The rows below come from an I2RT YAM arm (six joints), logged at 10 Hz.
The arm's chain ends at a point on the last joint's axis. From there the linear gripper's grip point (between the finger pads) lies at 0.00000 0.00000 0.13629 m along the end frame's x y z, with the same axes.
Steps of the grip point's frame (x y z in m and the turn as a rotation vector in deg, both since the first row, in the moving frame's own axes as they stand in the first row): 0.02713, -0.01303, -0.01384, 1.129, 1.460, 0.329; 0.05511, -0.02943, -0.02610, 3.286, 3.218, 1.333; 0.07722, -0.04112, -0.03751, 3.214, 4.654, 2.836; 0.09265, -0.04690, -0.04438, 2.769, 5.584, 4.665; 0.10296, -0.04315, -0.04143, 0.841, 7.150, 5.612; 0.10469, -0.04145, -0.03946, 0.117, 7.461, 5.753; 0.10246, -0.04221, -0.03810, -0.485, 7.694, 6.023; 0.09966, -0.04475, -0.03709, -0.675, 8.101, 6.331
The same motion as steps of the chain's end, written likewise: 0.02365, -0.01035, -0.01377, 1.129, 1.460, 0.329; 0.04737, -0.02171, -0.02566, 3.286, 3.218, 1.333; 0.06598, -0.03376, -0.03685, 3.214, 4.654, 2.836; 0.07914, -0.04087, -0.04357, 2.769, 5.584, 4.665; 0.08593, -0.04199, -0.04036, 0.841, 7.150, 5.612; 0.08701, -0.04206, -0.03831, 0.117, 7.461, 5.753; 0.08431, -0.04432, -0.03687, -0.485, 7.694, 6.023; 0.08058, -0.04741, -0.03572, -0.675, 8.101, 6.331
